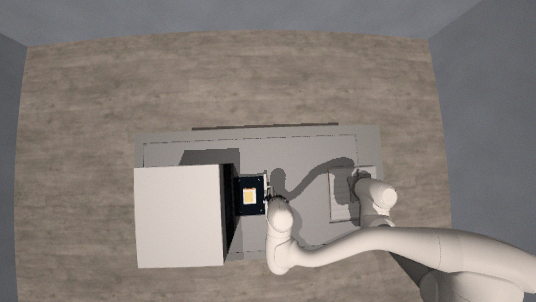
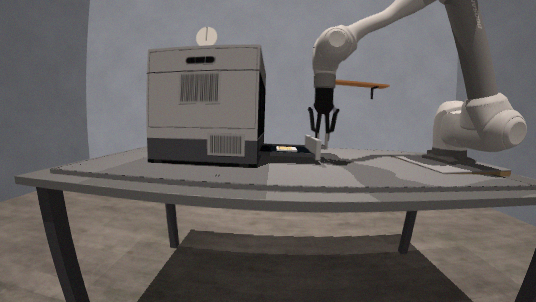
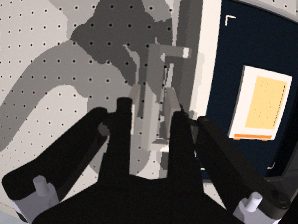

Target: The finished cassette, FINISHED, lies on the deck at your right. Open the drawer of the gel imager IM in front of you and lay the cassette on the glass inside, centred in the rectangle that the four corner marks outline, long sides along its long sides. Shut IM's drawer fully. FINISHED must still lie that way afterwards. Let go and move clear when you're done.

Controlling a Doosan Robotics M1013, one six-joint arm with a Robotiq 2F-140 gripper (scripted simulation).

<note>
I see my gripper, an orange-and-white cassette FINISHED and a gel imager IM.
My gripper also shows in image 3.
</note>
